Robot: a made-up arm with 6 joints. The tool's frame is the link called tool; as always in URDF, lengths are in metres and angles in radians. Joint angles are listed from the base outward.
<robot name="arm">
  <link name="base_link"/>
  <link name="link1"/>
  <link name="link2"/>
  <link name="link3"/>
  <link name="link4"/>
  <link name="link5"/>
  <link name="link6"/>
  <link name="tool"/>
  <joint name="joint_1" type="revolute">
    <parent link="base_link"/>
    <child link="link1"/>
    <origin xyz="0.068 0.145 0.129" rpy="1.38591 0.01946 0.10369"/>
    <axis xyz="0 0 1"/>
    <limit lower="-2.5" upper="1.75"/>
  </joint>
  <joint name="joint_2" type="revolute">
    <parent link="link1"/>
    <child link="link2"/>
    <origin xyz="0.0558 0.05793 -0.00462" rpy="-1.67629 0 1.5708"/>
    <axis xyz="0 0 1"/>
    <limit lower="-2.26" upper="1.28"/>
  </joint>
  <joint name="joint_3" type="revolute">
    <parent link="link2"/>
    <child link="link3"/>
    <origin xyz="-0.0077 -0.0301 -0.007" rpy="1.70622 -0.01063 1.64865"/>
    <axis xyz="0 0 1"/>
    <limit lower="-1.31" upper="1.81"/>
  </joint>
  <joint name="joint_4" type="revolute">
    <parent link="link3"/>
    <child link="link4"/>
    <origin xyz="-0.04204 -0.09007 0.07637" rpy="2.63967 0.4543 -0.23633"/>
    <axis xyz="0 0 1"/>
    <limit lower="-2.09" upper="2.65"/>
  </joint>
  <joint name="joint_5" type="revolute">
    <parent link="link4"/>
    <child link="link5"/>
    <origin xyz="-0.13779 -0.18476 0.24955" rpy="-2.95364 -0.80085 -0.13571"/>
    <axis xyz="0 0 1"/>
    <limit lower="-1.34" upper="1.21"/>
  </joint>
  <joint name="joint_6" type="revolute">
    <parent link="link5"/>
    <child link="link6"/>
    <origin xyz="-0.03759 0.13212 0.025" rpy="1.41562 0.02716 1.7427"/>
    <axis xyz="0 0 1"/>
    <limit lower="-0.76" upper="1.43"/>
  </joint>
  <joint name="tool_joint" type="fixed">
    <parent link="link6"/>
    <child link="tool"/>
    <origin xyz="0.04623 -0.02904 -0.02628" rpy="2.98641 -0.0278 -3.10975"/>
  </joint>
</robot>
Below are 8 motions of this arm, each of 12 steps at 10 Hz.
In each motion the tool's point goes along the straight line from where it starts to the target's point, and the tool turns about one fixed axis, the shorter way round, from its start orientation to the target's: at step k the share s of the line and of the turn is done. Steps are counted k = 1, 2, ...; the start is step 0. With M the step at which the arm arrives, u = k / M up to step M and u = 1 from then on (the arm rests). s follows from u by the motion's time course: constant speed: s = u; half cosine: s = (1 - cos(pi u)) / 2; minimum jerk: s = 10 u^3 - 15 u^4 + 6 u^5.
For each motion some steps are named. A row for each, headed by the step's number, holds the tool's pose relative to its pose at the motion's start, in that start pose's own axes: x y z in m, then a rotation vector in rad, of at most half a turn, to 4 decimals.
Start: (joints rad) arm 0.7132 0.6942 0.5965 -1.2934 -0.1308 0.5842
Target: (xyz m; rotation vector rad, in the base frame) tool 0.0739 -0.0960 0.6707 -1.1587 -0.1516 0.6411
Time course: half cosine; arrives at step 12
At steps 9, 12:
9: -0.0739 0.0419 -0.1107 0.0222 -0.4746 -0.0359
12: -0.0866 0.0491 -0.1297 0.0260 -0.5560 -0.0421

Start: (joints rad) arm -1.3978 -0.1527 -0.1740 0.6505 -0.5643 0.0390
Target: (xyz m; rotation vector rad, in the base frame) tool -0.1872 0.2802 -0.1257 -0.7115 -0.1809 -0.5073
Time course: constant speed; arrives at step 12
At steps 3, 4, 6, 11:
3: -0.0241 0.0768 -0.0430 0.0102 -0.1213 0.0230
4: -0.0321 0.1025 -0.0574 0.0136 -0.1617 0.0306
6: -0.0482 0.1537 -0.0860 0.0205 -0.2425 0.0459
11: -0.0884 0.2817 -0.1578 0.0375 -0.4446 0.0842

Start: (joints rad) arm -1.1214 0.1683 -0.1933 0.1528 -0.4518 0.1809
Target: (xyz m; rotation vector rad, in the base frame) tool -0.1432 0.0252 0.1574 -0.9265 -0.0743 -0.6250
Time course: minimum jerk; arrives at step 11
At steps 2, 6, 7, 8, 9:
2: -0.0014 0.0068 -0.0051 -0.0112 -0.0215 -0.0190
6: -0.0180 0.0888 -0.0665 -0.1455 -0.2802 -0.2474
7: -0.0229 0.1129 -0.0845 -0.1849 -0.3562 -0.3145
8: -0.0269 0.1323 -0.0990 -0.2167 -0.4175 -0.3686
9: -0.0295 0.1451 -0.1086 -0.2376 -0.4577 -0.4042

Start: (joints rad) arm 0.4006 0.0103 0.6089 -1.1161 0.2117 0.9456
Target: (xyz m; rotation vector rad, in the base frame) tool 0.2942 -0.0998 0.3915 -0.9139 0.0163 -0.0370
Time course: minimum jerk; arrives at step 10
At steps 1, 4, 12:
1: -0.0001 0.0010 -0.0004 0.0009 -0.0007 -0.0037
4: -0.0055 0.0362 -0.0148 0.0318 -0.0262 -0.1365
12: -0.0172 0.1140 -0.0467 0.1003 -0.0826 -0.4300

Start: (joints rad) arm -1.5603 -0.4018 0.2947 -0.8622 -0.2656 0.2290
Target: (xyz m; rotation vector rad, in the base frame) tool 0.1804 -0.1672 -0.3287 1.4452 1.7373 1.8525
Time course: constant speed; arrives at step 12
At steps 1, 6, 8, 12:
1: 0.0364 0.0029 0.0164 -0.0275 0.0794 0.1119
6: 0.2184 0.0171 0.0986 -0.1649 0.4765 0.6711
8: 0.2913 0.0228 0.1314 -0.2199 0.6353 0.8949
12: 0.4369 0.0342 0.1971 -0.3298 0.9529 1.3423

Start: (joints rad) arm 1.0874 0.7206 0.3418 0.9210 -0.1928 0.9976
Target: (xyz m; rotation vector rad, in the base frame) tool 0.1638 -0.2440 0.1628 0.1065 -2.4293 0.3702
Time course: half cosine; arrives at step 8
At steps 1, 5, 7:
1: 0.0089 0.0013 -0.0016 0.0260 -0.0197 0.0408
5: 0.1625 0.0237 -0.0284 0.4722 -0.3574 0.7414
7: 0.2261 0.0330 -0.0395 0.6571 -0.4973 1.0316

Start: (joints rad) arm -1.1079 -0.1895 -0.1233 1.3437 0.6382 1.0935
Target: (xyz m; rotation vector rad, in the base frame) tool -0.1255 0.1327 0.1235 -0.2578 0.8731 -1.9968
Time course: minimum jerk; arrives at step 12
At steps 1, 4, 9, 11, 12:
1: 0.0005 0.0000 0.0004 -0.0012 -0.0008 0.0014
4: 0.0203 0.0006 0.0160 -0.0512 -0.0345 0.0575
9: 0.0866 0.0026 0.0683 -0.2187 -0.1472 0.2456
11: 0.0961 0.0029 0.0758 -0.2427 -0.1633 0.2726
12: 0.0966 0.0029 0.0762 -0.2440 -0.1642 0.2740

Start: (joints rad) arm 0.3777 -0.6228 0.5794 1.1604 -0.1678 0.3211
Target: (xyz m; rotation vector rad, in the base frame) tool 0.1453 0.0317 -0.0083 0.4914 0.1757 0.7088
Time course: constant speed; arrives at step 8
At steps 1, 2, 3, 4, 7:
1: 0.0310 0.0088 0.0212 -0.0926 0.1580 0.0965
2: 0.0620 0.0175 0.0424 -0.1852 0.3159 0.1931
3: 0.0930 0.0263 0.0636 -0.2778 0.4739 0.2896
4: 0.1240 0.0350 0.0847 -0.3703 0.6319 0.3862
7: 0.2170 0.0613 0.1483 -0.6481 1.1058 0.6758

